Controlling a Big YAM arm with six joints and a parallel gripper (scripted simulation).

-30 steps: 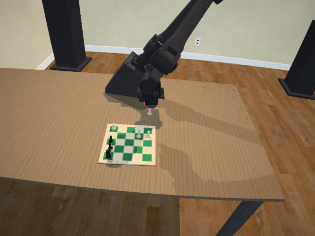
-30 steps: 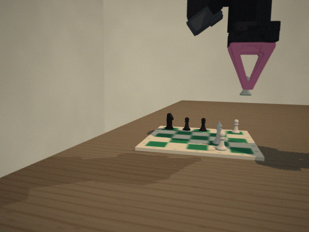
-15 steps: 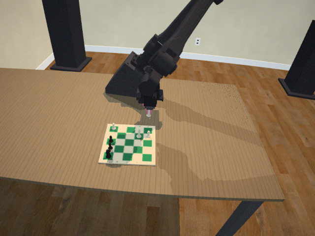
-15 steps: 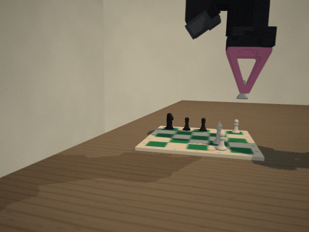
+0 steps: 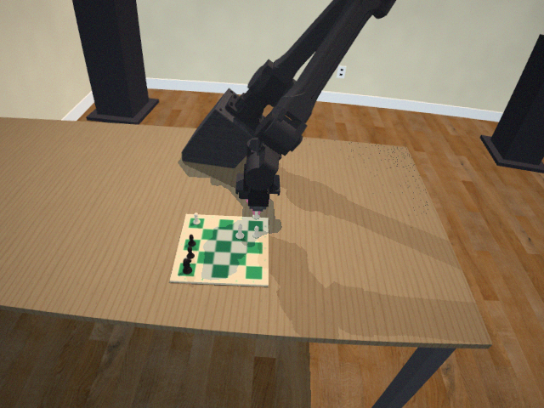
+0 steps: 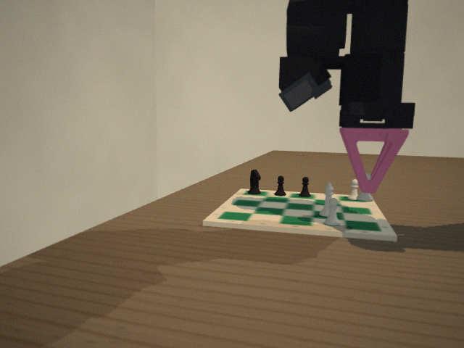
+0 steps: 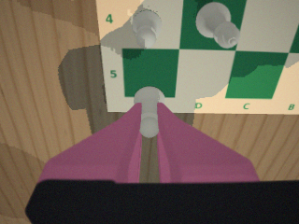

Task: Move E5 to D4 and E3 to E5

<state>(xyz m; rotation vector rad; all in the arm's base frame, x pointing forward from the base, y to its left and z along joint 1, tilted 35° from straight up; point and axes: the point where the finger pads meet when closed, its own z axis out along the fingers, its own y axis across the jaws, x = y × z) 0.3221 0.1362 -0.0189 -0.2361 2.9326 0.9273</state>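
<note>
Now: hand 5 cm short of the white bishop, 3 cm to the left of it and 3 cm above it. The rest, counted from my hand: black knight (18 cm ahead, 12 cm to the right, 3 cm below); cream chessboard (9 cm ahead, 6 cm to the right, 5 cm below).
</note>
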